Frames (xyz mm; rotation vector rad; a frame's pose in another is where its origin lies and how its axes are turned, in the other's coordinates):
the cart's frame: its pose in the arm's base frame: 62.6 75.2 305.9 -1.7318 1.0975 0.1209
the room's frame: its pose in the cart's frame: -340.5 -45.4 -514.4 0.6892 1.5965 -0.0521
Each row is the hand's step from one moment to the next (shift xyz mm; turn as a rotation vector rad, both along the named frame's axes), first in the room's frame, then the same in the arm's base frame.
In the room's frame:
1: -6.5 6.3 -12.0 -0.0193 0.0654 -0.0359
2: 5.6 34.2 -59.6 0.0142 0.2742 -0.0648
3: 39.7 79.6 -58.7 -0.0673 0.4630 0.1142
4: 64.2 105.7 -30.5 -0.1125 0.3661 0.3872
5: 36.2 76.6 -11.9 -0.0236 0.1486 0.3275
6: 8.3 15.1 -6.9 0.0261 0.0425 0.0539
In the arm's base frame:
1: -5.9 12.6 -5.7 -0.0259 0.0361 -0.0629
2: -54.1 33.7 -26.1 -0.1056 0.0235 -0.2605
3: -83.3 6.0 -66.2 0.0474 -0.0376 -0.4778
4: -82.4 -31.7 -91.8 0.2974 -0.1791 -0.4196
5: -45.5 -21.8 -69.1 0.2340 -0.2008 -0.1866
6: -13.1 -2.2 -12.9 0.0161 -0.0562 -0.0444

